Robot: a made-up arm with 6 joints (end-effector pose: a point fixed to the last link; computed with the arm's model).
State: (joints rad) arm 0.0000 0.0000 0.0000 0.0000 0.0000 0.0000
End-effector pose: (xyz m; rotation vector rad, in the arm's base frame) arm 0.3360 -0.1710 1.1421 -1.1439 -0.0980 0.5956
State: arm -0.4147 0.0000 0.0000 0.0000 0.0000 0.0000
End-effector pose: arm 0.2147 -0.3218 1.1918 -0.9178 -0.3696 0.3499
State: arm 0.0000 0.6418 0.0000 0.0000 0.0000 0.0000
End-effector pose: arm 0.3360 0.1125 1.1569 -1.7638 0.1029 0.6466
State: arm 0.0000 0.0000 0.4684 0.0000 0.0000 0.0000
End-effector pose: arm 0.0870 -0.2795 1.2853 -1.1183 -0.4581 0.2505
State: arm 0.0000 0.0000 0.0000 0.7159 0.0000 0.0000
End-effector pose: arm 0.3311 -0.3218 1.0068 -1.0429 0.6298 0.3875
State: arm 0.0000 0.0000 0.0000 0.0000 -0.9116 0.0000
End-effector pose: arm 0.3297 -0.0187 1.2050 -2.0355 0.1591 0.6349
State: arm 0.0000 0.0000 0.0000 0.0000 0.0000 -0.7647
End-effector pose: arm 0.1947 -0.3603 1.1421 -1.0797 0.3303 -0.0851
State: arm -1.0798 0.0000 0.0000 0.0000 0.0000 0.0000
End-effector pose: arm 0.0037 -0.5413 1.1039 -0.5159 -0.7632 -0.0475
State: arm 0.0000 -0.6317 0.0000 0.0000 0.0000 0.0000
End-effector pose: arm 0.3360 -0.3868 0.9643 -0.5308 -0.2659 0.5122
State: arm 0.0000 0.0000 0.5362 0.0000 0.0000 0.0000
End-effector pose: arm 0.0460 -0.2947 1.2951 -1.1110 -0.5089 0.1995
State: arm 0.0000 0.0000 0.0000 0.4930 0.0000 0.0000
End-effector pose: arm 0.3482 -0.2741 1.0465 -1.0850 0.4061 0.4570
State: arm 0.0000 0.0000 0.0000 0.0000 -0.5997 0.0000
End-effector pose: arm 0.3322 -0.0766 1.1997 -1.7313 0.0640 0.6308
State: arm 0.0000 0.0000 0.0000 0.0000 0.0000 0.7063
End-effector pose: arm 0.3154 0.0470 1.1421 -1.0989 -0.5154 1.2172
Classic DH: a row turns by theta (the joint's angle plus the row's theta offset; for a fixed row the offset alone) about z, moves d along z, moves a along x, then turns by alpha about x. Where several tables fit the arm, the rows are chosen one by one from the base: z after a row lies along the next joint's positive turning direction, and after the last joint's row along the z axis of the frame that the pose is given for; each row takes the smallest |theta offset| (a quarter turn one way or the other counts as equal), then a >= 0, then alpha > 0; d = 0 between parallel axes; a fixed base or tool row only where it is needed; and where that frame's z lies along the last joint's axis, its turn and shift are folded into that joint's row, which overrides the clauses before.
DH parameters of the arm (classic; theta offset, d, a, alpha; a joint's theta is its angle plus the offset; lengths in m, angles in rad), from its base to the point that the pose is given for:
base (fixed): 0.8517 0.761 -0.1238 -1.4108
joint 1: 1.3908 0.1115 0.0574 -0.7336
joint 2: 0.0489 0.0172 0.0245 -1.879
joint 3: -1.5496 -0.0319 -0.1896 -2.1311
joint 4: -1.3266 -0.3099 -0.1068 1.6842
joint 5: -0.7389 -0.0029 0.0464 1.5741
joint 6: -1.1936 0.2171 -0.2464 1.1287
tool (fixed): -2.8924 -0.2199 0 0

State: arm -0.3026 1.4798 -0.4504 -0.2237 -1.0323 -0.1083
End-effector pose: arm 0.4682 0.2992 0.8167 2.6164 -0.8650 -0.5569
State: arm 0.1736 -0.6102 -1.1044 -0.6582 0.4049 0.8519
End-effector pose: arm 0.3809 0.2531 0.7917 0.4394 -0.8400 1.6243
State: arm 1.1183 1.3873 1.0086 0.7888 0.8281 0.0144
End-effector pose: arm 0.0511 0.4462 0.8362 -1.8489 -0.0572 1.1152
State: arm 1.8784 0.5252 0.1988 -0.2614 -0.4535 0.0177
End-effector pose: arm 0.0331 0.2971 0.2578 1.7360 -0.5399 -1.9864
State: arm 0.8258 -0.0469 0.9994 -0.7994 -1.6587 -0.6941
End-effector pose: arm -0.4489 0.1323 1.2946 -2.2975 -1.1443 -1.2248
